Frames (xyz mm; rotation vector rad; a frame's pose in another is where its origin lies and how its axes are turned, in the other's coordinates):
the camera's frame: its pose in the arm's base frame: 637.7 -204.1 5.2 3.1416 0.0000 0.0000
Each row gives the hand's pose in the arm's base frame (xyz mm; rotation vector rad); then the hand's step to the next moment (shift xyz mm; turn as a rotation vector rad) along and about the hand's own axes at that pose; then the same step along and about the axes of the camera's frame.
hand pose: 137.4 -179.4 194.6 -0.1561 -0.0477 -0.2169
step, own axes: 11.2 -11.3 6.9 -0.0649 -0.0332 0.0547
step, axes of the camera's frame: 8.3 12.2 -9.2 -0.0722 0.0096 -0.0548
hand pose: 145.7 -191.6 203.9 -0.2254 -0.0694 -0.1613
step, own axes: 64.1 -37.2 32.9 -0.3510 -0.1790 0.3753
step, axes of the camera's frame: 55.3 38.0 -45.6 -0.3944 0.0335 -0.3734
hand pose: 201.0 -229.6 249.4 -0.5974 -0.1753 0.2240
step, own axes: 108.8 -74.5 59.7 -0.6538 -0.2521 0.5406
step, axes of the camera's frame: 102.7 -0.2 -102.0 -0.7115 0.0820 -0.5200
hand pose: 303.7 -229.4 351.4 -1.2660 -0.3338 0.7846
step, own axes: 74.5 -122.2 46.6 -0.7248 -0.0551 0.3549
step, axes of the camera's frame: 64.7 -73.8 -114.1 -0.7121 0.2468 -0.2939
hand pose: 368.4 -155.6 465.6 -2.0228 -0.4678 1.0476
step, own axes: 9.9 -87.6 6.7 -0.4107 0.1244 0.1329
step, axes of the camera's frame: 3.4 -63.4 -61.5 -0.3536 0.2687 -0.0676
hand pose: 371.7 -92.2 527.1 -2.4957 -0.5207 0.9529
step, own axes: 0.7 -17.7 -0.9 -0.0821 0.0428 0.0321
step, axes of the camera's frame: -2.3 -15.0 -9.1 -0.0711 0.0675 -0.0008
